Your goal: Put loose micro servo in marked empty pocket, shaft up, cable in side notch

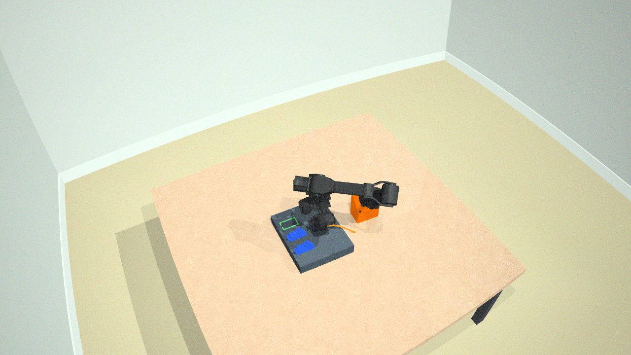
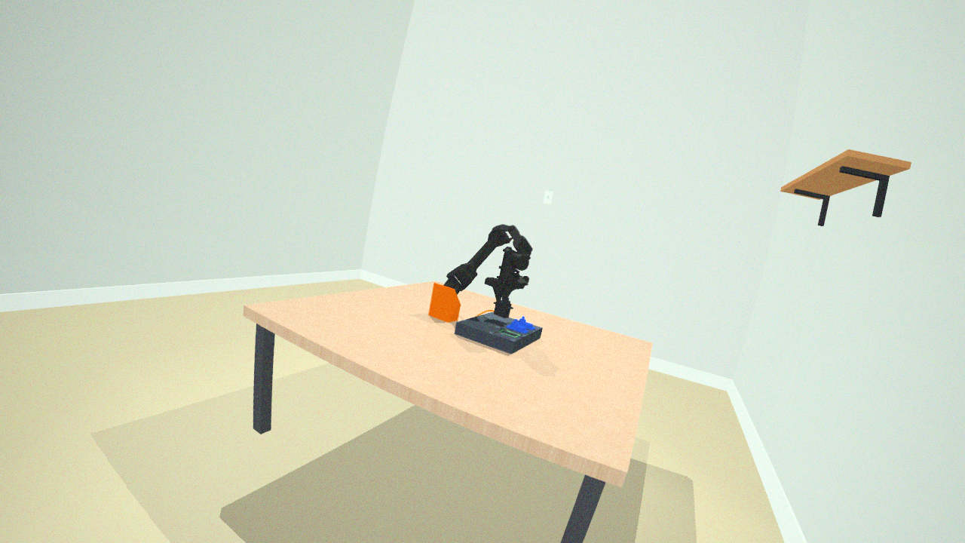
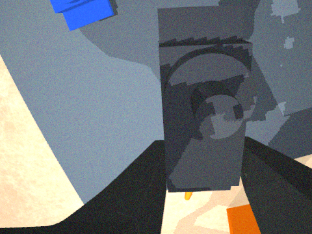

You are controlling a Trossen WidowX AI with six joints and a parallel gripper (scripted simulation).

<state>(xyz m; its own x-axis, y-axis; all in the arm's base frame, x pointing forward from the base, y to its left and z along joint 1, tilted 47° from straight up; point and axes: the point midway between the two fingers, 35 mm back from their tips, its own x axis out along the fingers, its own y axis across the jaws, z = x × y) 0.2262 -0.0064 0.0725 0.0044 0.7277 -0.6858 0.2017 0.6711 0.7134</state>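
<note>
My gripper tip is 3 cm to the left of the deck and 10 cm above it.
</note>
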